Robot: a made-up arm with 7 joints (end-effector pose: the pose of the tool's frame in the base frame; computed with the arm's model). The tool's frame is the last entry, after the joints.
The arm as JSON. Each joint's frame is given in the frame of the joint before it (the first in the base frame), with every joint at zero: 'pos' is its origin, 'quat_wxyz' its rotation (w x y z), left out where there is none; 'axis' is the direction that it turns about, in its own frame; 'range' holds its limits. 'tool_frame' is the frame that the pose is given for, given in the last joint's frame.
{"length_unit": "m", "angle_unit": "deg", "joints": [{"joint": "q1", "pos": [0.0, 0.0, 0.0], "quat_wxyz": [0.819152, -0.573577, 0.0, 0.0], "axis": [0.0, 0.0, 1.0], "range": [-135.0, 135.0]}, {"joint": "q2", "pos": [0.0, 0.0, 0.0], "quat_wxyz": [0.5, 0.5, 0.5, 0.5], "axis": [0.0, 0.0, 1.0], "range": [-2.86, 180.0]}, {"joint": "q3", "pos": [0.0, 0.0, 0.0], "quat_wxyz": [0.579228, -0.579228, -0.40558, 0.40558], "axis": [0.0, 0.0, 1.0], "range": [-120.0, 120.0]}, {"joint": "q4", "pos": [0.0, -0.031, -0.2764], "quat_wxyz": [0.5, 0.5, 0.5, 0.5], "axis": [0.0, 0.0, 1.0], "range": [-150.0, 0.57]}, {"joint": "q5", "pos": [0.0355, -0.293, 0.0], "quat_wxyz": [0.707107, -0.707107, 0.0, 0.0], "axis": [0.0, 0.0, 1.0], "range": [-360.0, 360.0]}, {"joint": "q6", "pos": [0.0, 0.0, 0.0], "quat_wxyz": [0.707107, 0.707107, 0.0, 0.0], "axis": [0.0, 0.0, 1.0], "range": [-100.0, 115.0]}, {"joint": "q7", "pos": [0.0, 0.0, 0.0], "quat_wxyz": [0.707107, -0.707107, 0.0, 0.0], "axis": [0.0, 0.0, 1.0], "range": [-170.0, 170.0]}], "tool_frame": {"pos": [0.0, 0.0, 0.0], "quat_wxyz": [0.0, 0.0, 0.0, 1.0]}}
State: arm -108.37 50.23 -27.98 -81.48 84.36 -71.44 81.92
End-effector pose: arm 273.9 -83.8 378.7 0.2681 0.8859 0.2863 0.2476
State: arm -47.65 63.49 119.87 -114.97 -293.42 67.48 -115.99
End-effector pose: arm -142.8 331.1 35.6 0.1978 0.8208 -0.5183 0.1357
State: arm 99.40 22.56 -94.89 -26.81 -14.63 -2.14 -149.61
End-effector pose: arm -549.9 -134.7 59.9 0.1664 0.5288 0.4870 0.6749
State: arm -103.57 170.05 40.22 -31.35 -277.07 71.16 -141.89
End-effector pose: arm -534.5 178.2 55.6 0.2223 0.9246 -0.2817 0.1279
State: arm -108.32 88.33 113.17 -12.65 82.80 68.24 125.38
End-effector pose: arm 158.2 507.8 213.9 0.0187 -0.8516 0.4650 -0.2411
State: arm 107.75 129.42 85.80 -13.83 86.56 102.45 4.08
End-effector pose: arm 238.5 511.7 99.6 0.7931 0.2260 0.1725 0.5386
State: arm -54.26 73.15 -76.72 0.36 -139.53 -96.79 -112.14
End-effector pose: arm 272.2 499.1 -28.7 0.3185 0.6213 0.0308 0.7152
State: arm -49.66 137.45 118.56 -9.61 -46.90 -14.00 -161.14
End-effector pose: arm -241.3 398.8 333.2 0.3726 0.7800 0.4832 0.1389
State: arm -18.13 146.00 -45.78 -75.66 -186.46 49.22 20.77
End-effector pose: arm 188.0 374.3 255.3 0.7396 -0.1721 -0.3861 0.5237
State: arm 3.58 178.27 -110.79 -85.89 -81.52 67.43 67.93
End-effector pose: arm -101.2 307.4 329.9 0.1190 0.6156 0.4140 -0.6599
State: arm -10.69 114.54 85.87 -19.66 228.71 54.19 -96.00
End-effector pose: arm -19.2 473.9 320.5 0.3698 0.2296 0.8985 0.0562
